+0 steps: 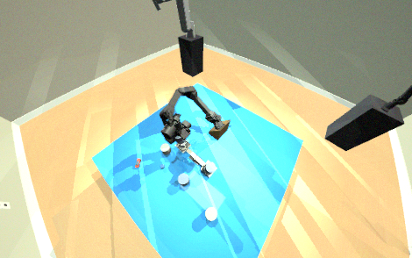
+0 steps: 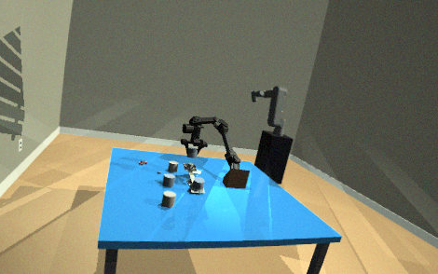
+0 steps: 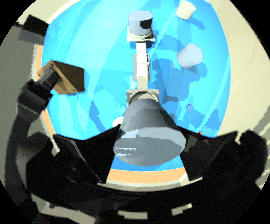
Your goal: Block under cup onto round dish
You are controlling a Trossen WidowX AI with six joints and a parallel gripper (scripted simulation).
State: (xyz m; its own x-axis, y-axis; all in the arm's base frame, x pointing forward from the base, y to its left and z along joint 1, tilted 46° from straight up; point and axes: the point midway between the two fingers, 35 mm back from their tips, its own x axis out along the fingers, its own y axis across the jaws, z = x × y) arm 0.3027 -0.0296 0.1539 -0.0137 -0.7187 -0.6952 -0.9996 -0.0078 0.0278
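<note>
Now: gripper tip 8 cm above the grey block and 1 cm to the right of it. The rest, counted from my gripper tip: small red thing (32 cm ahead, 16 cm to the right, 15 cm below); round dish (16 cm below, 10 cm to the right, 7 cm behind).
</note>
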